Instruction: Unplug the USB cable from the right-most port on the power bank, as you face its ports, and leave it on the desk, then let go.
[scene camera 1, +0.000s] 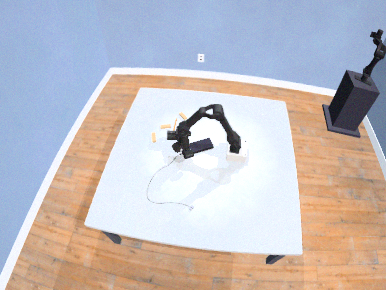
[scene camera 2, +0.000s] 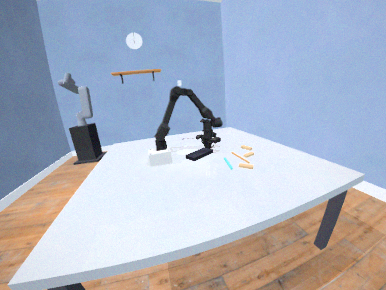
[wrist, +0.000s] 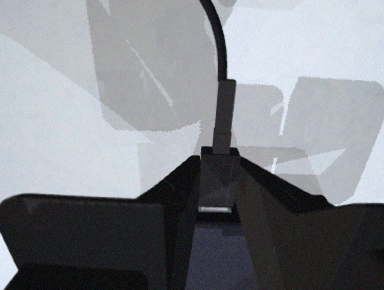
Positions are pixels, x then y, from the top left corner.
Labels:
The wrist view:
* my gripper: 215, 164
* black USB plug: 220, 163

